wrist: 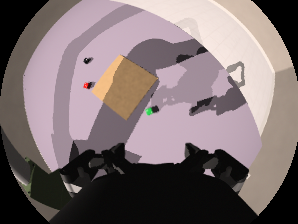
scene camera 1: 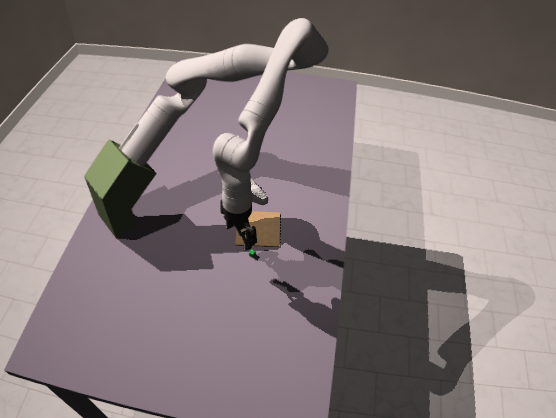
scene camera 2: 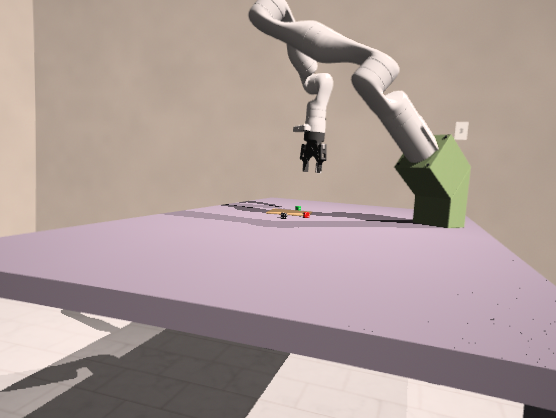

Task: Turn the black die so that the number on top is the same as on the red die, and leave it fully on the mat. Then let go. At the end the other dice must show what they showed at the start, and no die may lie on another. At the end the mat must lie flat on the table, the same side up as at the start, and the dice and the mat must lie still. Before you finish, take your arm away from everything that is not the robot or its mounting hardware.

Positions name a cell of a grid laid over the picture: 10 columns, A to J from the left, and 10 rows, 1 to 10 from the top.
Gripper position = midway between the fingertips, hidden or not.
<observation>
In view: the gripper (scene camera 2: F5) and a tan mat (scene camera 1: E6).
The tan mat also shows in the wrist view (wrist: E4). The gripper shows as well in the wrist view (wrist: F7) and in scene camera 1 (scene camera 1: E6).
</observation>
